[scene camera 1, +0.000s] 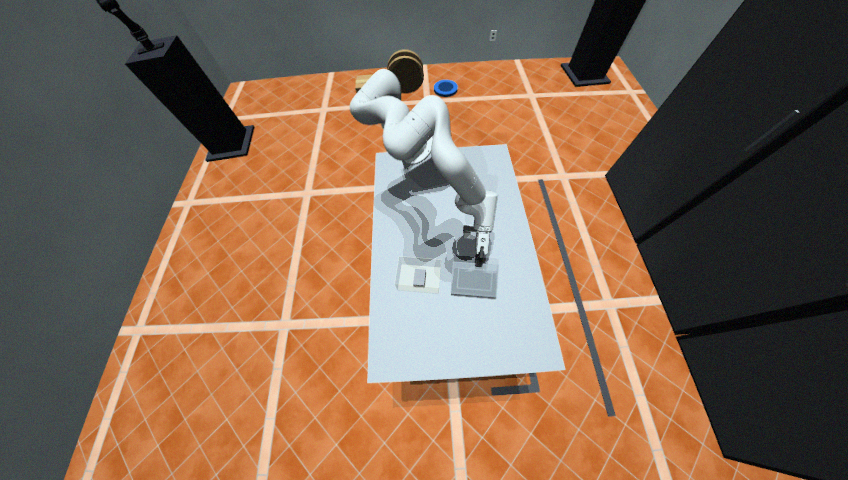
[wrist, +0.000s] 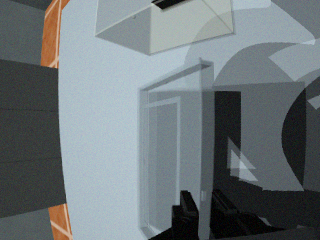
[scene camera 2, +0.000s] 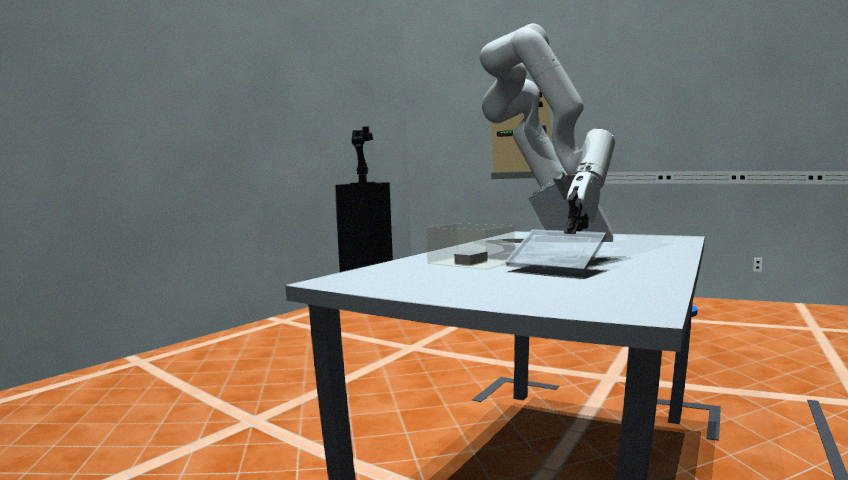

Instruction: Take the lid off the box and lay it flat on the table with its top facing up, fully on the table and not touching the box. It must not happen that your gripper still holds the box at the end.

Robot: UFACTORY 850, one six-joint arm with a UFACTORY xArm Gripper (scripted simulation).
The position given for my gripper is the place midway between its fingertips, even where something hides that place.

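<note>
My gripper (scene camera 2: 571, 236) is visible, and the wrist view has the gripper (wrist: 198, 207) as well. I can also see a lid (scene camera 2: 553, 250), with the wrist view showing that lid (wrist: 175, 112) too, and there's a clear box (scene camera 2: 467, 246).
</note>
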